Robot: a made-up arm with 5 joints.
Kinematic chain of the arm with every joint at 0, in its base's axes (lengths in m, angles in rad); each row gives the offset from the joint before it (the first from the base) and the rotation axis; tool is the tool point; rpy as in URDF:
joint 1: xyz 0 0 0.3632 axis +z
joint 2: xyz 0 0 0 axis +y
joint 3: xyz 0.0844 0 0.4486 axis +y
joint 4: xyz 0.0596 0 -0.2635 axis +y
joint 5: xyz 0.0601 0 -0.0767 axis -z
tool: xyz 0 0 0 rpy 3.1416 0 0
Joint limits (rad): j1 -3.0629..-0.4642 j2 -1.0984..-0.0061 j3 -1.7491..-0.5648 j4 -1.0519..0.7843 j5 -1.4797..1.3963
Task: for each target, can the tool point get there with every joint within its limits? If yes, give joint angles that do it. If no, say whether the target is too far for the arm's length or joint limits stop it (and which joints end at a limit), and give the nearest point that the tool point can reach.
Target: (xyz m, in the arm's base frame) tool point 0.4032 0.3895 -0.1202
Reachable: no: joint limits stop it (at a limit: joint 1, joint 2, joint 3, joint 4) | nearest point 0.2832 -0.1418 0.5351 | short by 0.852 m
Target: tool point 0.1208 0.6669 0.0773
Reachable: no: joint limits stop it (at a limit: joint 2, joint 3, joint 4) | nearest point 0.0781 0.4311 0.9263 | short by 0.882 m
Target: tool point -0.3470 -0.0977 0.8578
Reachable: yes | joints -2.8671 -0.1201 -1.0962 -0.5630 -0.9725
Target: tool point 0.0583 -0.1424 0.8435
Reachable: yes | joints -1.1824 -0.5542 -0.6849 -0.7036 0.8011
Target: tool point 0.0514 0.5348 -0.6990
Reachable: no: too far | nearest point -0.3157 -0.0249 0.5351 | short by 1.404 m
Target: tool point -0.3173 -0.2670 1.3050
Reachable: no: too far | nearest point -0.2294 -0.1930 1.0440 | short by 0.285 m
